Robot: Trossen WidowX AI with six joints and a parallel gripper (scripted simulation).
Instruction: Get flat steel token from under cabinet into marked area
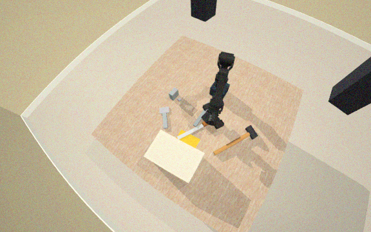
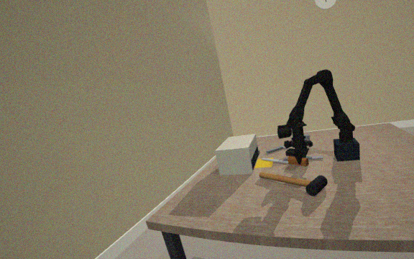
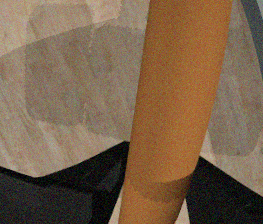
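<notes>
The grey flat tool is 9 cm to the right of my gripper tip and 2 cm behind it. Also, from my gripper tip: tiny cube: 30 cm to the right, 2 cm ahead; grey t-shaped tool: 29 cm to the right, 19 cm ahead; grey block: 35 cm to the right, 2 cm ahead, 2 cm above.
</notes>
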